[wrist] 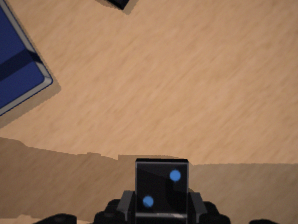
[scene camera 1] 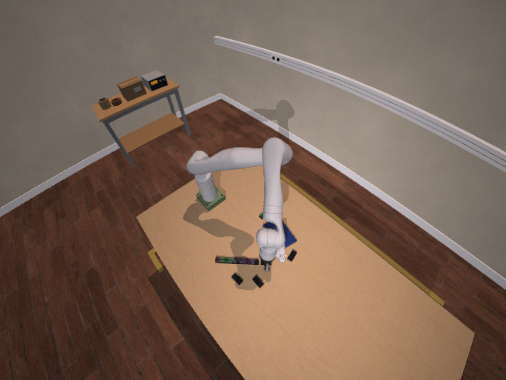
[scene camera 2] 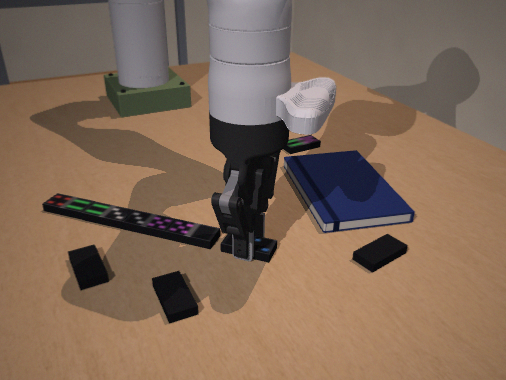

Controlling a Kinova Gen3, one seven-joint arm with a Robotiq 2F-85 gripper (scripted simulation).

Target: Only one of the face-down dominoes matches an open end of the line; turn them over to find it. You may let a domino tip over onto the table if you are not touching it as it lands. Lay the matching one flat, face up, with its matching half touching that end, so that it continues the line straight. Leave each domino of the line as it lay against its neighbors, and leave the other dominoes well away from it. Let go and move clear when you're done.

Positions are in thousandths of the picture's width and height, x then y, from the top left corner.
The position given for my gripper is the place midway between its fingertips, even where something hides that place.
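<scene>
My gripper (scene camera 2: 491, 657). Blue book (scene camera 2: 677, 501).
</scene>
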